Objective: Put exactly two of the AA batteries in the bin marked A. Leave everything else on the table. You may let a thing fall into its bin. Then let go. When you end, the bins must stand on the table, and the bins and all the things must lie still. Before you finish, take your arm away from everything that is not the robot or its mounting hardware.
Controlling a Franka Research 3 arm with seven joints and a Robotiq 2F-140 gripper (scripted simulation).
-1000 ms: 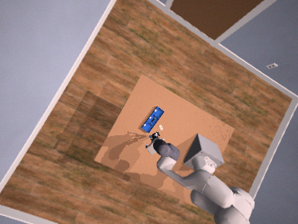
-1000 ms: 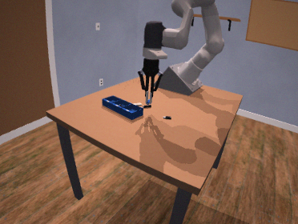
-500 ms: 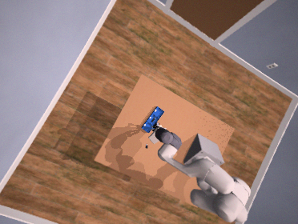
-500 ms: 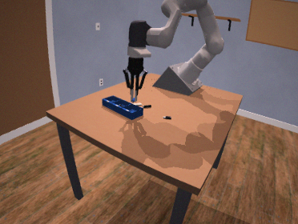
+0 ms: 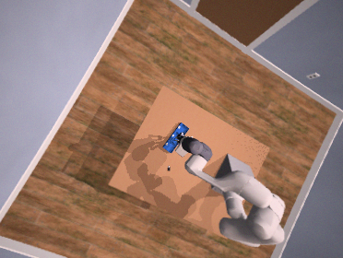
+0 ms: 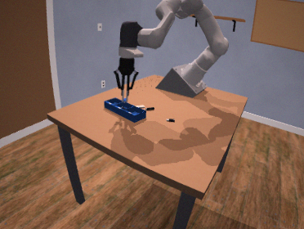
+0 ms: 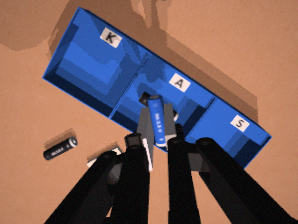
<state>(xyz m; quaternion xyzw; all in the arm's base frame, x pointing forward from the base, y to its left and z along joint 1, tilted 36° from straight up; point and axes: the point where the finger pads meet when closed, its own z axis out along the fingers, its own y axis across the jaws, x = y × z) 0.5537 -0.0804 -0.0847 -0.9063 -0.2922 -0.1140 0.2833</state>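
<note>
Right now the blue AA battery is 3 cm below my hand. Also, from my hand: white domino: 10 cm behind, 2 cm to the left, 9 cm below; then blue bin: 1 cm ahead, 8 cm below; then dark AA battery: 11 cm behind, 9 cm to the left, 9 cm below.
</note>
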